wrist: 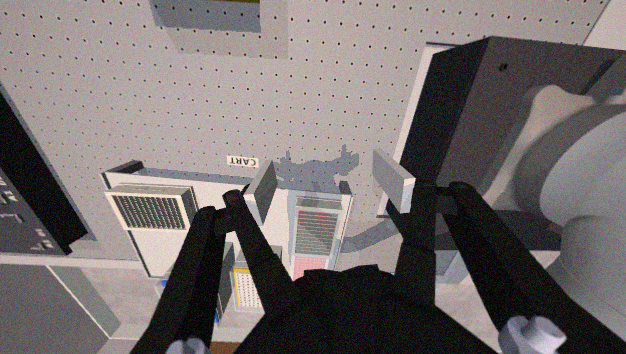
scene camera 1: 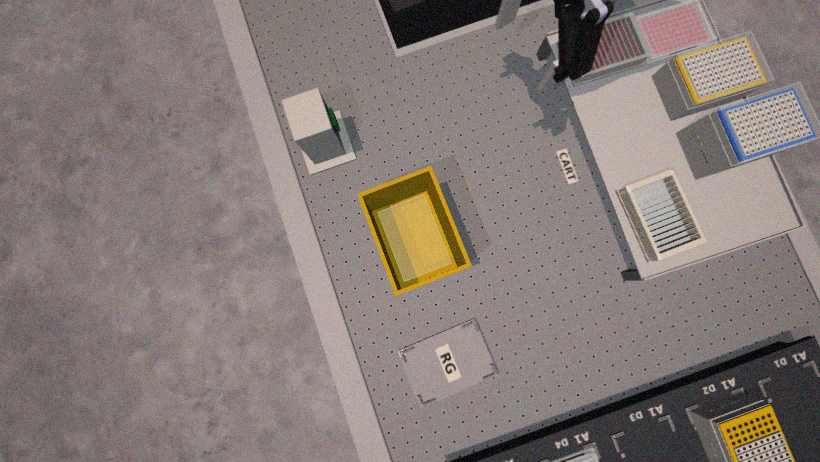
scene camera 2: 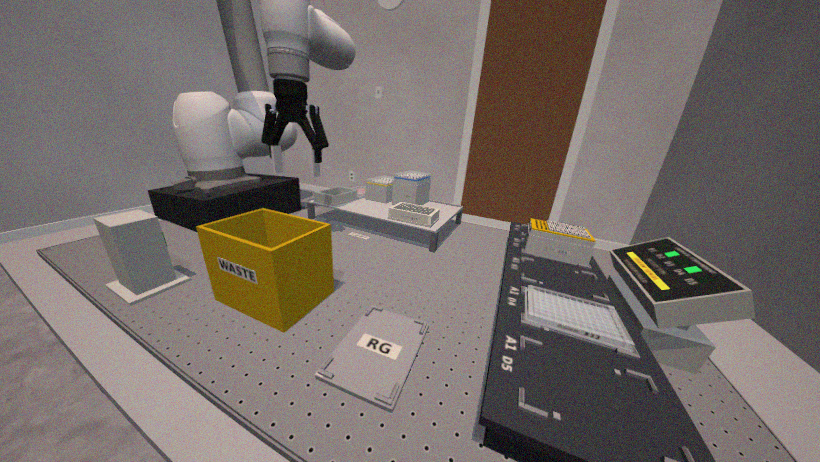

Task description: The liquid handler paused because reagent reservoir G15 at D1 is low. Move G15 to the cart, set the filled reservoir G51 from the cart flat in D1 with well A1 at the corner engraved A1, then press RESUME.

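Where they show: gripper, between the fingertips: (wrist: 323,167) (scene camera 1: 525,54) (scene camera 2: 296,174); arm's base, origin of its link: (wrist: 547,159) (scene camera 2: 221,184).
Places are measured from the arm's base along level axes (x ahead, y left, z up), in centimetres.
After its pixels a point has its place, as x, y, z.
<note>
The gripper (scene camera 2: 297,166) @(34.1, 2.2, 7.2) (wrist: 327,180) @(34.1, 2.2, 7.2) is open and empty, pointing down above the robot-side end of the cart (scene camera 1: 740,212) @(66.0, 31.7, -3.4) (scene camera 2: 350,212) @(44.3, 11.9, -3.7). In the wrist view a reservoir with red-filled troughs (scene camera 1: 618,48) @(33.9, 21.1, -0.7) (wrist: 316,232) @(32.6, 19.2, -0.8) lies flat on the cart, beyond and between the fingers. A reservoir with pale troughs (scene camera 1: 662,215) @(62.5, 17.5, -0.8) (scene camera 2: 413,214) @(63.9, 13.7, -0.7) (wrist: 148,210) @(63.3, 17.6, -0.8) lies flat at the cart's other end. Their labels are unreadable. D1 (scene camera 1: 800,381) @(93.8, 30.3, -3.4) shows partly at scene camera 1's right edge; its visible part is bare. The green RESUME button (scene camera 1: 333,119) @(32.0, -28.0, 0.1) is on a grey post (scene camera 2: 137,252) @(35.0, -32.3, -1.5).
A pink plate (scene camera 1: 674,29) @(32.9, 32.6, -2.2), yellow tip box (scene camera 1: 723,71) @(44.2, 32.2, 3.7) and taller blue tip box (scene camera 1: 768,125) @(54.7, 32.0, 7.0) stand on the cart. The yellow waste bin (scene camera 1: 461,265) @(60.6, -15.2, -2.4) (scene camera 2: 304,286) @(61.7, -21.5, -4.1) stands between post and RG plate (scene camera 1: 416,384) @(77.5, -28.0, -8.6). The dark deck (scene camera 2: 579,390) @(98.9, -21.1, -3.4) carries another yellow tip box (scene camera 2: 559,246) @(98.9, 12.0, -0.1) and a clear plate (scene camera 2: 576,318) @(99.6, -10.4, -2.0).
</note>
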